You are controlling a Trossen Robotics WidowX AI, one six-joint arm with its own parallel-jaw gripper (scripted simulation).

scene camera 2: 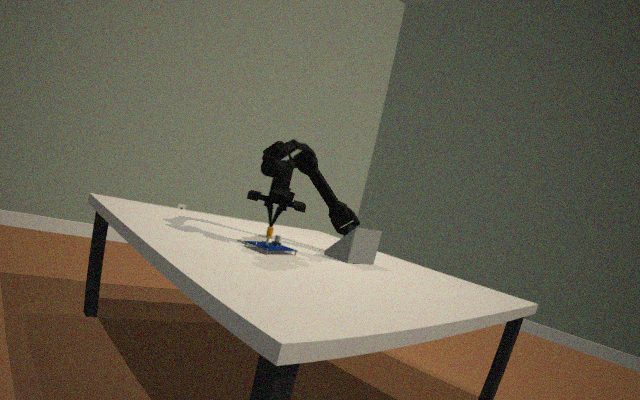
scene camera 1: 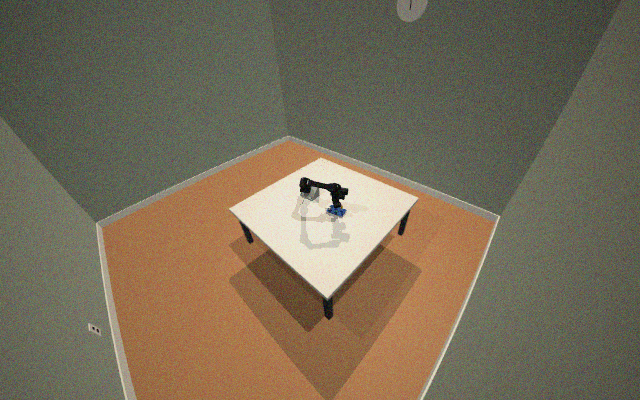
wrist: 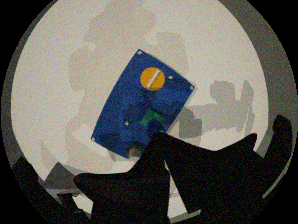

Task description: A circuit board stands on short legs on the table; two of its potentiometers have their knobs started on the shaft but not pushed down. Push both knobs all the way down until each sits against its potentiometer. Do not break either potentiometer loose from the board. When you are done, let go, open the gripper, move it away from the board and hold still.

The gripper (scene camera 2: 270, 227) is shut, with nothing in its grasp.
The gripper also shows in the wrist view (wrist: 158, 137).
